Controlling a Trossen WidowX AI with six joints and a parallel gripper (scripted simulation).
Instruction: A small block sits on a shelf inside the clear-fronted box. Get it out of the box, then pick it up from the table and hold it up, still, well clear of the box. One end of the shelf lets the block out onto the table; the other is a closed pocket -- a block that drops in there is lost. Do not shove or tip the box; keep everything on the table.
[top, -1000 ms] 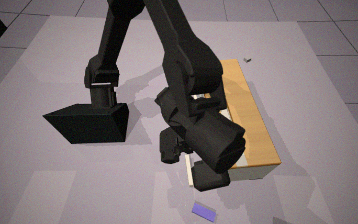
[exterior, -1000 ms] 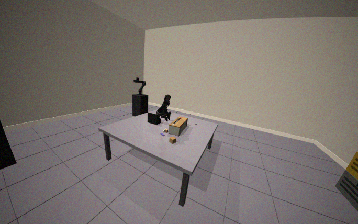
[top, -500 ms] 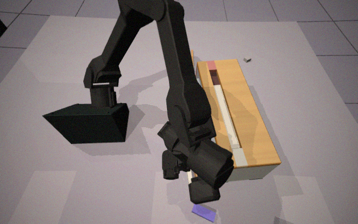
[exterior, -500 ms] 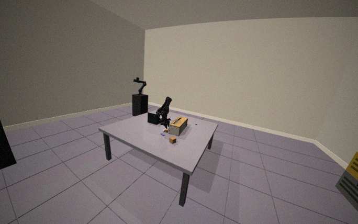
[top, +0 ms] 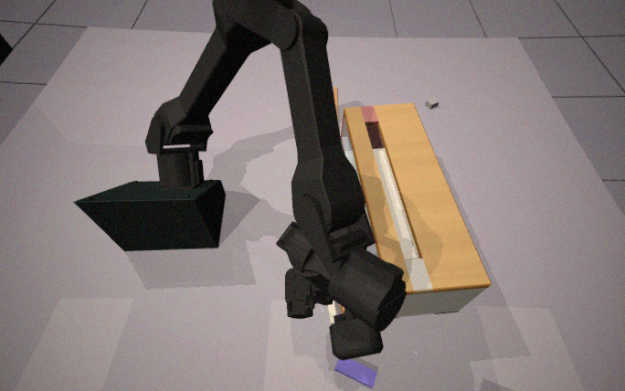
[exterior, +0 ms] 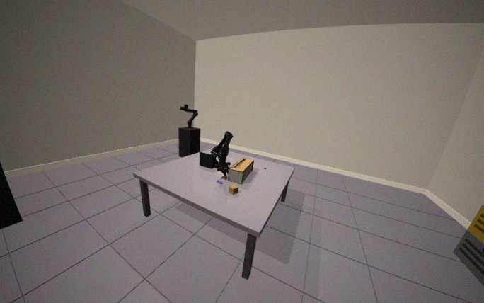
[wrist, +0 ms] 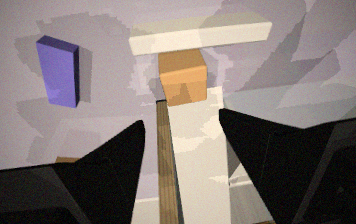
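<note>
The tan block is 3 cm below my gripper tip and 2 cm behind it. Also, from my gripper tip: clear-fronted box 18 cm to the left, 4 cm ahead, 1 cm above; then thin orange stick 50 cm to the left, 4 cm below.
</note>
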